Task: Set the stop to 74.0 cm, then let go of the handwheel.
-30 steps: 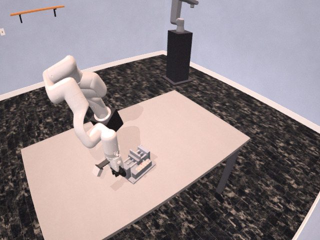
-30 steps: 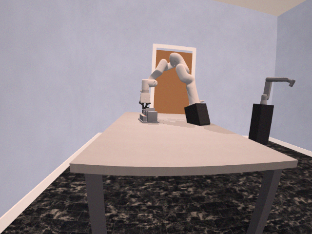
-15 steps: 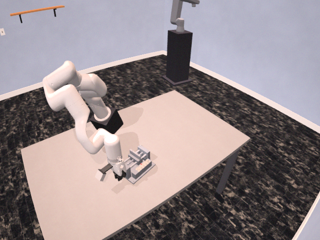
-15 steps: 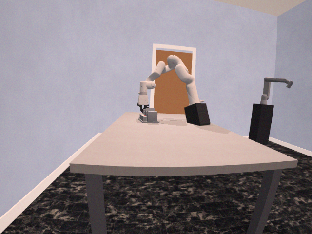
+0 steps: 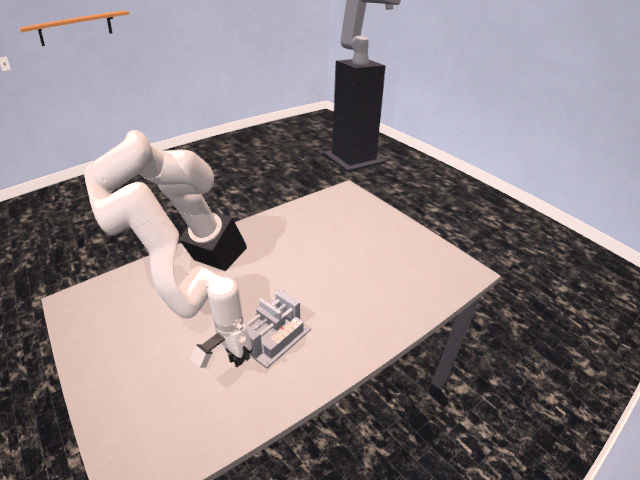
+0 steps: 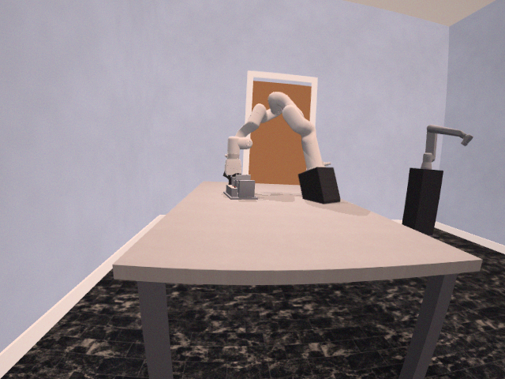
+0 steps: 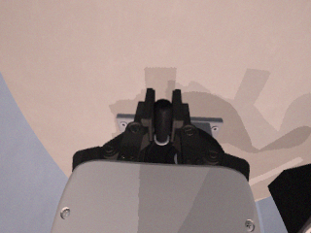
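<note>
Right now my hand is 10 mm past the black handwheel and 20 mm to the right of it. Round my hand: handwheel knob (10 mm to the left); then sliding stop block (70 mm behind, 150 mm to the left, 40 mm above).
</note>
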